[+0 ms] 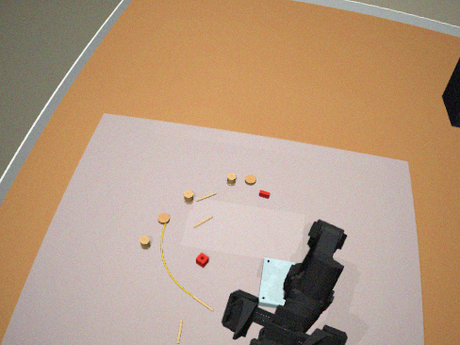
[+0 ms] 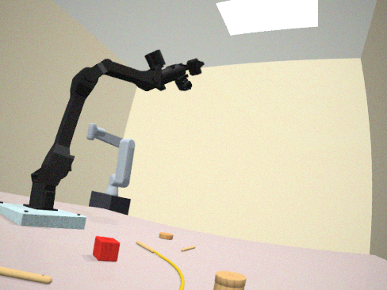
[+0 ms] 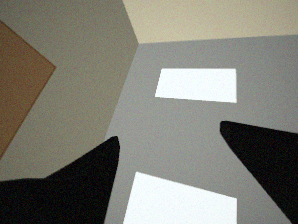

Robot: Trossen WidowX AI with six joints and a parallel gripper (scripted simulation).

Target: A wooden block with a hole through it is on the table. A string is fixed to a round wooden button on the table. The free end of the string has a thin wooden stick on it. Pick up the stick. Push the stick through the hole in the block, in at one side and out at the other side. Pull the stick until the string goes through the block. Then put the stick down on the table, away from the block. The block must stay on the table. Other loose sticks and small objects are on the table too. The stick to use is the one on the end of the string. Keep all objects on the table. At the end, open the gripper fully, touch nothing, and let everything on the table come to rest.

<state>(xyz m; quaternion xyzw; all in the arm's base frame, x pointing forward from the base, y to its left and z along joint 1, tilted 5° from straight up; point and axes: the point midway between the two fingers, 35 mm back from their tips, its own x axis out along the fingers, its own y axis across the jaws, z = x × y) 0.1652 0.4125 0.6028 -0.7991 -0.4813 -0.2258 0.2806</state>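
Now: gripper tip 160 mm short of the red block, 470 mm to the left of it and 660 mm above it. Also, from my gripper tip: round button: 320 mm ahead, 600 mm to the right, 670 mm below.
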